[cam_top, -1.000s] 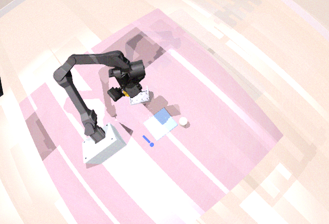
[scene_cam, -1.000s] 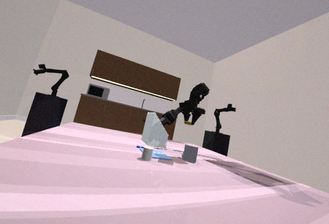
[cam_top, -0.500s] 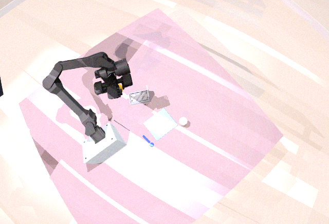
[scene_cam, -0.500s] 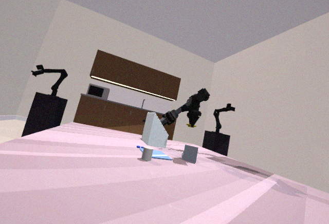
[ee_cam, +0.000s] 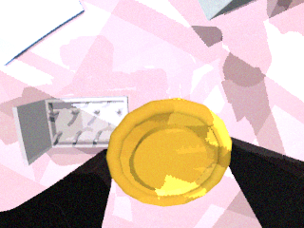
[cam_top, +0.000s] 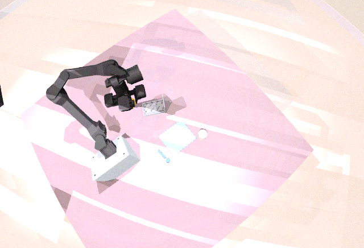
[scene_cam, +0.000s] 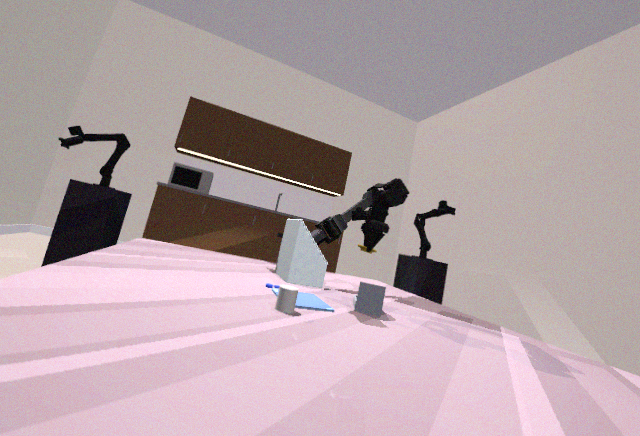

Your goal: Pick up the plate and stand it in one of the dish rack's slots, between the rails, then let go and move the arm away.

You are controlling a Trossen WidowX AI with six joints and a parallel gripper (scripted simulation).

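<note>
My gripper tip is 14 cm above the dish rack, 10 cm short of it and 2 cm to the left of it. Also, from my gripper tip: pale blue mat: 22 cm to the right, 16 cm below, 12 cm ahead; blue spoon: 27 cm to the right, 16 cm below, 1 cm ahead; yellow plate: 1 cm above.
</note>
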